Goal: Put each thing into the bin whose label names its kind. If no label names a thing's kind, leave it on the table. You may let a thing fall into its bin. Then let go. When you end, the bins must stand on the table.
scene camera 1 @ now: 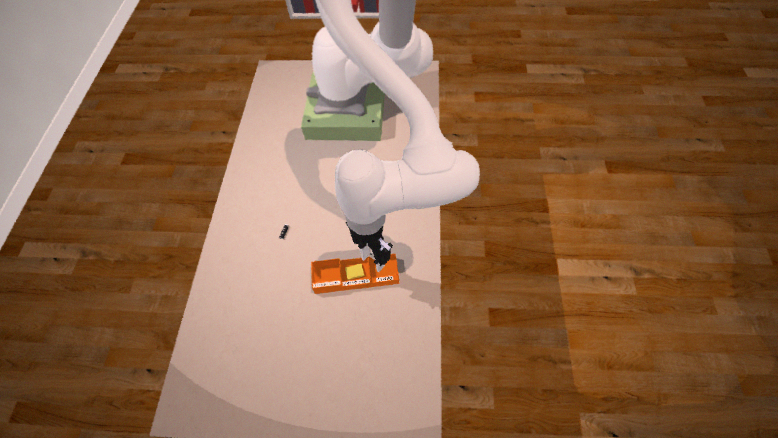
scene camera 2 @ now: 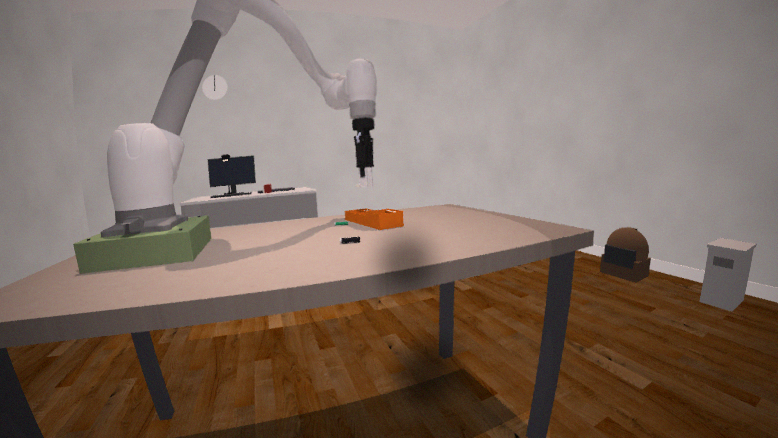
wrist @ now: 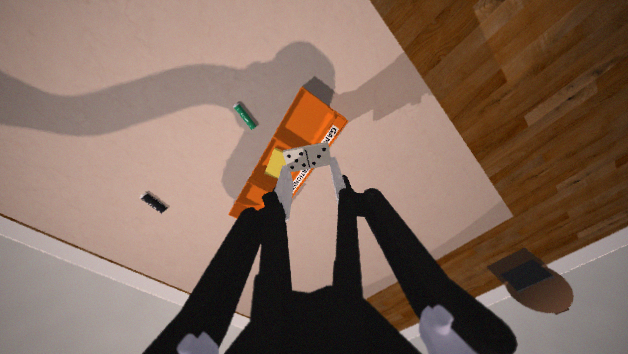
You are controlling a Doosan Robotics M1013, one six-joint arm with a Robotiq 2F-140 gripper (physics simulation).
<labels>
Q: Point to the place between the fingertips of the gripper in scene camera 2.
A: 366, 186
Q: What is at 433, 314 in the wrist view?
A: The gripper.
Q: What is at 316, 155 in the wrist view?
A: A white domino.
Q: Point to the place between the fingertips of the gripper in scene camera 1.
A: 373, 262
</labels>
